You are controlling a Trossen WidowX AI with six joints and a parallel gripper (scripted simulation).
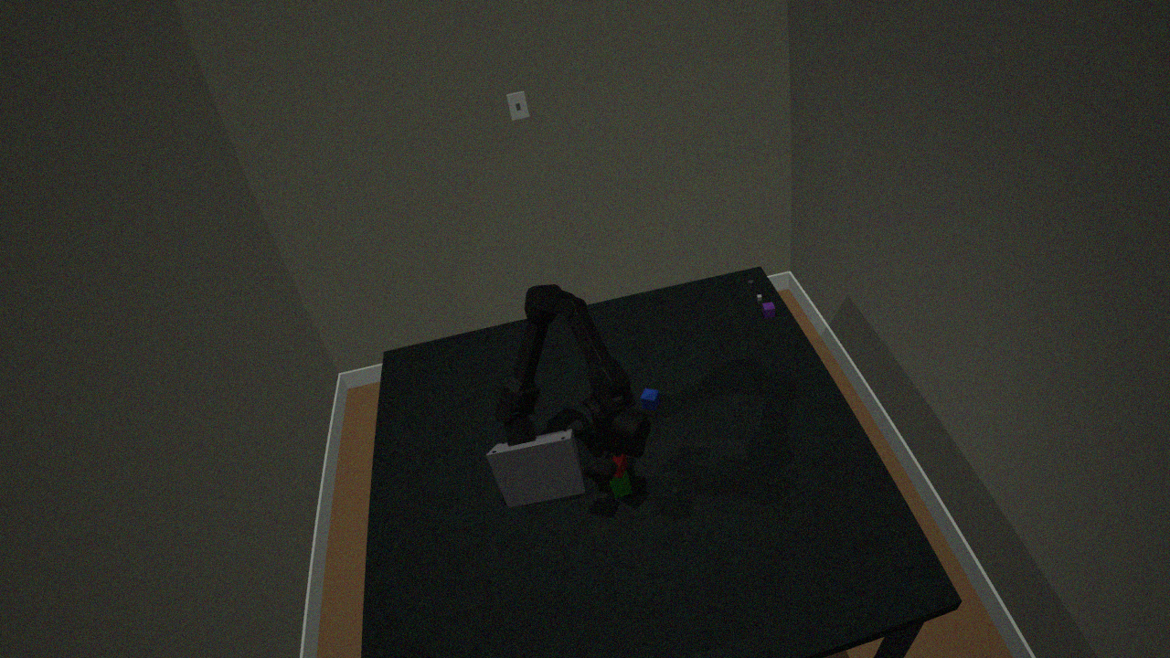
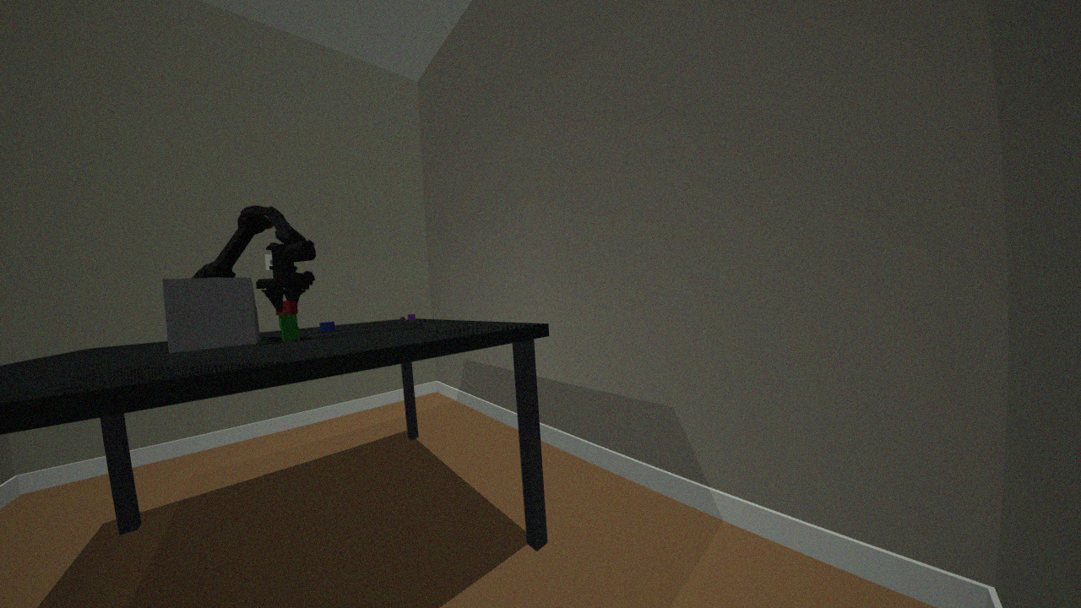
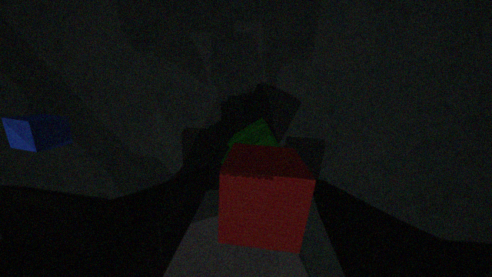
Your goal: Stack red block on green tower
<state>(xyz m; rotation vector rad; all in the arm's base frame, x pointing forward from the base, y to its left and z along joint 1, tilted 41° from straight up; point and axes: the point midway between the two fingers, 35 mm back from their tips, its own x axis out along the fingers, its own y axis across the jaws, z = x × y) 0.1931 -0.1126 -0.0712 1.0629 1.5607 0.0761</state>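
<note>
Right now my gripper tip is 10 mm below the red block. The rest, counted from my gripper tip: blue block 160 mm ahead, 250 mm to the left, 70 mm below; then small yellow block 20 mm ahead, 270 mm to the left, 80 mm below; then purple block 620 mm ahead, 450 mm to the left, 80 mm below.
</note>
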